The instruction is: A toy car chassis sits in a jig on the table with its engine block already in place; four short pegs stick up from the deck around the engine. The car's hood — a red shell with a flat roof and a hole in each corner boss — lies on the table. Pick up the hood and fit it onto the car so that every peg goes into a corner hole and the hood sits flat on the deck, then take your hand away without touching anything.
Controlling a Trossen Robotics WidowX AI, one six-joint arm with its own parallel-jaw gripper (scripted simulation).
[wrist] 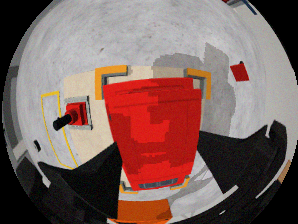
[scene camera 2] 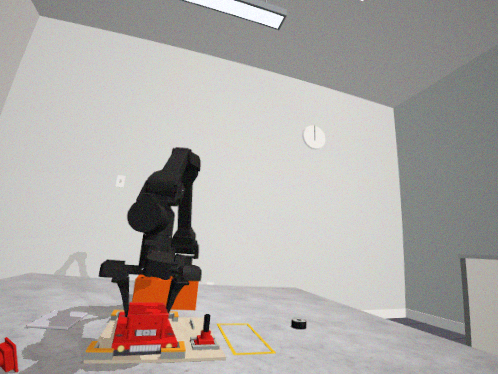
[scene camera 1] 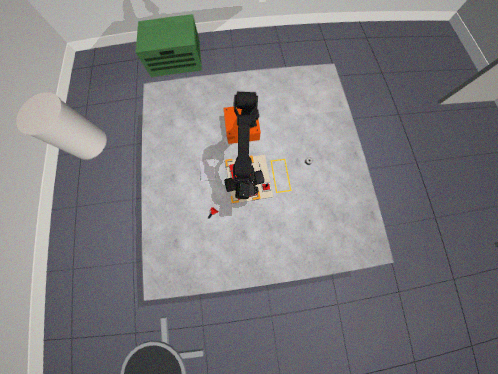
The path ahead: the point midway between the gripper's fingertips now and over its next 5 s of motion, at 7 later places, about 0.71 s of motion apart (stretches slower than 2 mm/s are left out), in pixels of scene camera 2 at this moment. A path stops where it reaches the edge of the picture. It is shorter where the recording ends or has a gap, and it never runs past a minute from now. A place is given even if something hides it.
My gripper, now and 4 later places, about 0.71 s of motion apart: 146, 316; 146, 318; 147, 316; 146, 319; 150, 289
